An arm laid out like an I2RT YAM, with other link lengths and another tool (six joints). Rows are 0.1 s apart.
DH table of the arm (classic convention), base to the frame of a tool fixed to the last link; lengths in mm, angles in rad. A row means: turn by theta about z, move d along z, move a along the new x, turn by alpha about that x. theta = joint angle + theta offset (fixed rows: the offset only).
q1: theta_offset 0; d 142.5; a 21.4; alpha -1.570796
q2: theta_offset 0; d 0; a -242.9; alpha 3.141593
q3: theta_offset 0.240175; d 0; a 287.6; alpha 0
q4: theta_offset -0.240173; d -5; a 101.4; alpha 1.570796
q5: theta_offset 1.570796; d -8.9; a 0; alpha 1.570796
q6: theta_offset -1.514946; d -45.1; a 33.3; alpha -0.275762
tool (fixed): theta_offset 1.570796; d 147.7; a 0; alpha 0
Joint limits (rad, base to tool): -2.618..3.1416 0..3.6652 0..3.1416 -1.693..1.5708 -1.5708..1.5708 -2.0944..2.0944
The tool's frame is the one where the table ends.
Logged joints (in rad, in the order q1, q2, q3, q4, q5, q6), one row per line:
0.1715, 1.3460, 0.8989, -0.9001, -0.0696, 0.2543
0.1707, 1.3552, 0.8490, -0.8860, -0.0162, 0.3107
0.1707, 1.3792, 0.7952, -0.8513, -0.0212, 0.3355
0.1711, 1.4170, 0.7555, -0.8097, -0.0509, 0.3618
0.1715, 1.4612, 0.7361, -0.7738, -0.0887, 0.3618
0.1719, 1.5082, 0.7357, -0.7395, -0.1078, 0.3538
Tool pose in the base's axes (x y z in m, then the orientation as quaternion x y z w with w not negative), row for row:
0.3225, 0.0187, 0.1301, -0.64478, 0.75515, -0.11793, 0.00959
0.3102, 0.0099, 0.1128, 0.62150, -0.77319, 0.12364, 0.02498
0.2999, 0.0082, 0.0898, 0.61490, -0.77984, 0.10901, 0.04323
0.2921, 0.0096, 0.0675, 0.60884, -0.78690, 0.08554, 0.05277
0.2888, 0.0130, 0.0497, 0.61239, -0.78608, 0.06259, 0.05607
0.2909, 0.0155, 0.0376, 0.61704, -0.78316, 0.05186, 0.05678
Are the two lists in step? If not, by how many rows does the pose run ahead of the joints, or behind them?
They are in step.
